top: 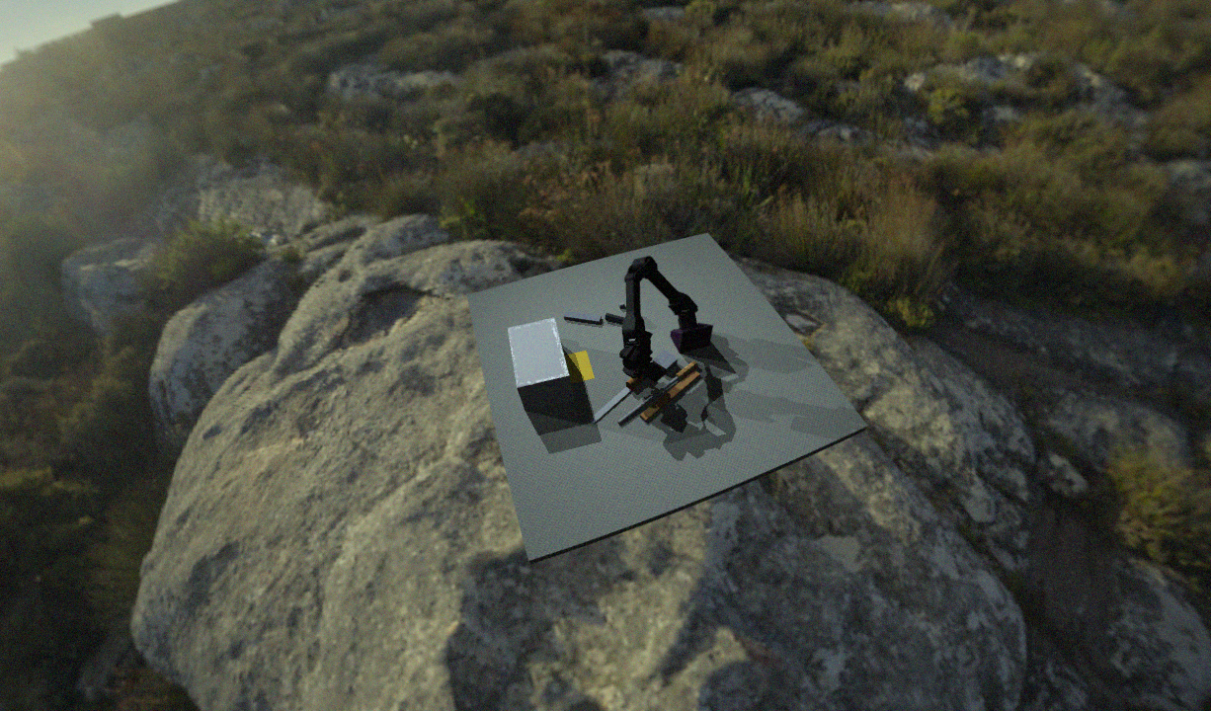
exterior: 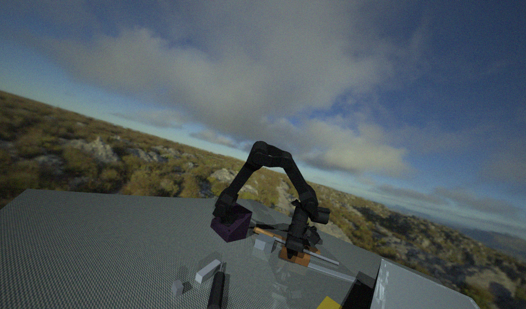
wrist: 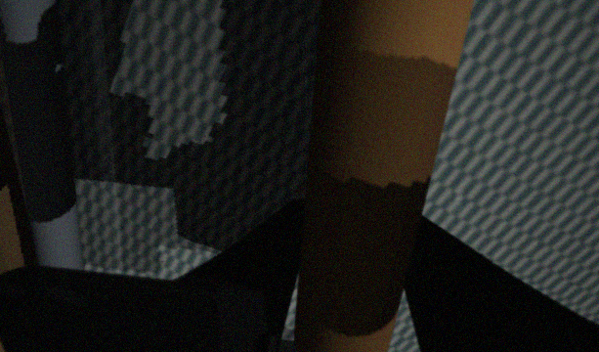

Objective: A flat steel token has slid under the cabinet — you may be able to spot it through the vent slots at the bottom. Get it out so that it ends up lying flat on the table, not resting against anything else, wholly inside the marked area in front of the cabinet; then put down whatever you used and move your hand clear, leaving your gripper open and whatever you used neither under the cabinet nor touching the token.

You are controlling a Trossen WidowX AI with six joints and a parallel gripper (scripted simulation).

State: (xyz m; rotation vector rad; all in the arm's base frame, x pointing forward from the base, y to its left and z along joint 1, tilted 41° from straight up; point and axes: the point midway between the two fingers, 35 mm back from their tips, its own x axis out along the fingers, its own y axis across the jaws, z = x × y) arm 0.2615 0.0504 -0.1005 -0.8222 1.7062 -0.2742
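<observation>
Right now my gripper tip is 100 mm past the grey bar and 300 mm to the left of it. From my gripper tip the other things lie so: grey block: 110 mm behind, 20 mm to the right, 10 mm above; then small grey cube: 90 mm behind, 390 mm to the right; then wooden stick: 60 mm behind, 120 mm to the left.
</observation>
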